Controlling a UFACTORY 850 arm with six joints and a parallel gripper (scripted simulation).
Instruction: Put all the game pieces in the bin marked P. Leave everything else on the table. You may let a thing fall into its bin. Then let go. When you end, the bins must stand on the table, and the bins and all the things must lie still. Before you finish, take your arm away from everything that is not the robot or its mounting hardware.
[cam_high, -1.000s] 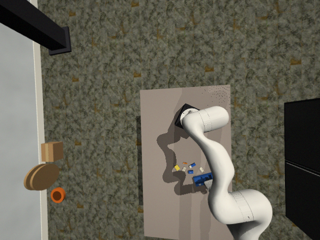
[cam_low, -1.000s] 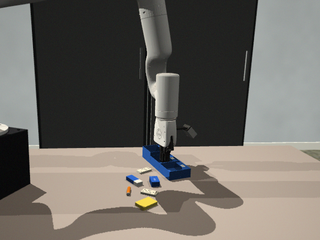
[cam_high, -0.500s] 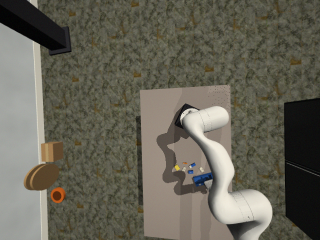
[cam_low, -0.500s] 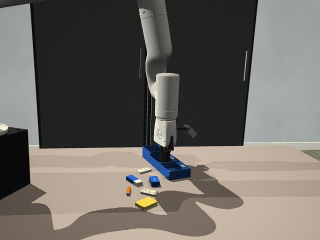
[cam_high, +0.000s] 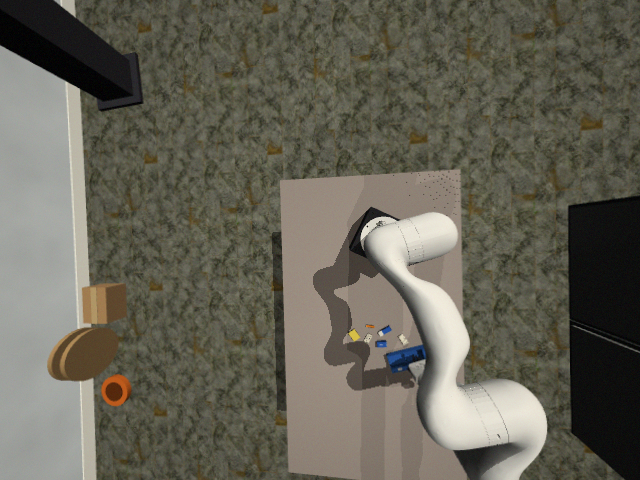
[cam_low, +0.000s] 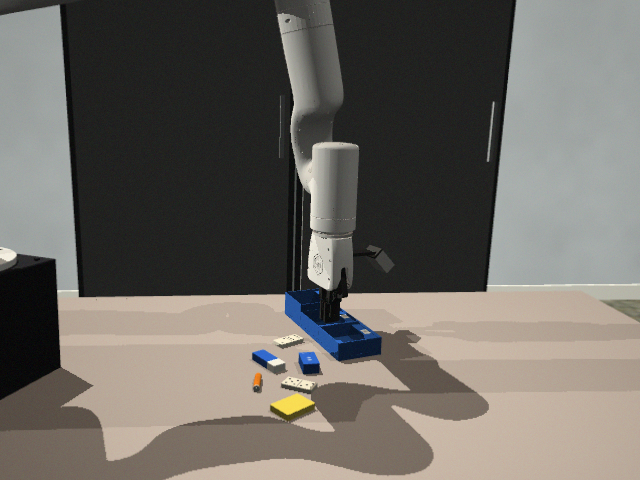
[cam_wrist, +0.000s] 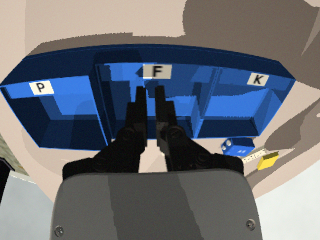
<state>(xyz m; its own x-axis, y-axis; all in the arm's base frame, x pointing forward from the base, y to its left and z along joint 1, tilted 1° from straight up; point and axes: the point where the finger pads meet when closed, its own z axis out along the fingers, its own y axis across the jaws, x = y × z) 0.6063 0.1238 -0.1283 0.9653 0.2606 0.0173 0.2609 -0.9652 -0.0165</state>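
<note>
The joined blue bins lies 2 cm below my hand. The rest, counted from my hand: orange cylinder 20 cm to the right, 16 cm behind, 4 cm below; blue-and-white eraser 14 cm to the right, 13 cm behind, 4 cm below; blue block 14 cm to the right, 7 cm behind, 3 cm below.
</note>
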